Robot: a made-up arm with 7 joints.
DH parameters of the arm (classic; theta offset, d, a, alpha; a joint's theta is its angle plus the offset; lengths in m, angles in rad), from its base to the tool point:
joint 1: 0 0.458 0 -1.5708
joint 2: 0 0 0 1.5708
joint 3: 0 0.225 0.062 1.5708
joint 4: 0 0 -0.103 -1.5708
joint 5: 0 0.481 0 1.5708
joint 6: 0 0 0.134 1.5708
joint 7: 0 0 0 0
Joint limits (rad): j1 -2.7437..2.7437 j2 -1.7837..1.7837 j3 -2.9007..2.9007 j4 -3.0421..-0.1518 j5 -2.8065..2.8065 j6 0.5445..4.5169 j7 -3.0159..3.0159
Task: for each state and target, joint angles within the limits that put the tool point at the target. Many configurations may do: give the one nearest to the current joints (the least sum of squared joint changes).
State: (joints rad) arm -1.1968 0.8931 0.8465 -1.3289 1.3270 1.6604 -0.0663
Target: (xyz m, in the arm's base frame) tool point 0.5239 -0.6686 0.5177
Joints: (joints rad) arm -1.2079 1.1496 0.7698 -0.6967 1.2814 1.6613 -0.0663
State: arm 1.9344 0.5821 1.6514 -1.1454 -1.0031 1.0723 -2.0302
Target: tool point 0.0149 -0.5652 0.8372
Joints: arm 2.5574 0.4504 2.4476 -1.6920 -0.8441 0.8793 -2.0302
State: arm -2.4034 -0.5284 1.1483 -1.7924 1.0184 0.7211 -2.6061
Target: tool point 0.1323 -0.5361 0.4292
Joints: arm -2.5865 -0.3945 1.1502 -2.2374 0.9585 0.7363 -2.6061
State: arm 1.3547 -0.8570 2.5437 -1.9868 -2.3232 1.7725 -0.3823
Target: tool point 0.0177 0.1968 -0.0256
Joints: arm 1.0584 -1.4495 2.9007 -2.5477 -2.3169 1.8870 -0.3823
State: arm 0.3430 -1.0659 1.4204 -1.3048 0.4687 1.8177 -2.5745
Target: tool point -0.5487 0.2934 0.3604
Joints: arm 1.0161 -0.9531 1.7211 -2.1239 0.4574 1.4285 -2.5745
